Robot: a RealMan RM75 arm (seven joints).
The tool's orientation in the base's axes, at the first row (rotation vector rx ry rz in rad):
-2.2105 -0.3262 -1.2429
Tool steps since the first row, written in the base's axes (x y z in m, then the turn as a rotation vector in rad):
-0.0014 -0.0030 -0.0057 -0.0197 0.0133 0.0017
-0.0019 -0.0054 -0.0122 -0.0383 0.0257 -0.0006
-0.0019 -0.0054 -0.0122 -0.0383 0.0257 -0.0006
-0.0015 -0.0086 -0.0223 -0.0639 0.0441 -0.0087
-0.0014 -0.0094 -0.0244 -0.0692 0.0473 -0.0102
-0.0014 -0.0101 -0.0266 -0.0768 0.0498 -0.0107
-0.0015 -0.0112 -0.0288 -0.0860 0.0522 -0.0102
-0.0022 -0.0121 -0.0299 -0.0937 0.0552 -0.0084
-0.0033 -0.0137 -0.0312 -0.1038 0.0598 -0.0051
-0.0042 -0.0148 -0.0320 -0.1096 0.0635 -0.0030
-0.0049 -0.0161 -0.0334 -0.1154 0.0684 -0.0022
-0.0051 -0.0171 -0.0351 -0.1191 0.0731 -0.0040
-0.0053 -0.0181 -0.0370 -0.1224 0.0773 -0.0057
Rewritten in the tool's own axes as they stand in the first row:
-0.0053 0.0038 -0.0005 -0.0100 -0.0206 -0.0066
-0.0109 0.0079 0.0004 -0.0228 -0.0385 -0.0114
-0.0109 0.0079 0.0004 -0.0228 -0.0385 -0.0114
-0.0190 0.0143 0.0028 -0.0445 -0.0624 -0.0152
-0.0207 0.0158 0.0032 -0.0489 -0.0669 -0.0164
-0.0225 0.0171 0.0037 -0.0535 -0.0723 -0.0201
-0.0243 0.0188 0.0039 -0.0582 -0.0787 -0.0253
-0.0255 0.0196 0.0033 -0.0610 -0.0854 -0.0296
-0.0271 0.0208 0.0021 -0.0640 -0.0951 -0.0353
-0.0282 0.0216 0.0011 -0.0656 -0.1015 -0.0380
-0.0297 0.0228 0.0004 -0.0683 -0.1085 -0.0395
-0.0311 0.0241 0.0004 -0.0721 -0.1134 -0.0386
-0.0328 0.0255 0.0004 -0.0756 -0.1177 -0.0378

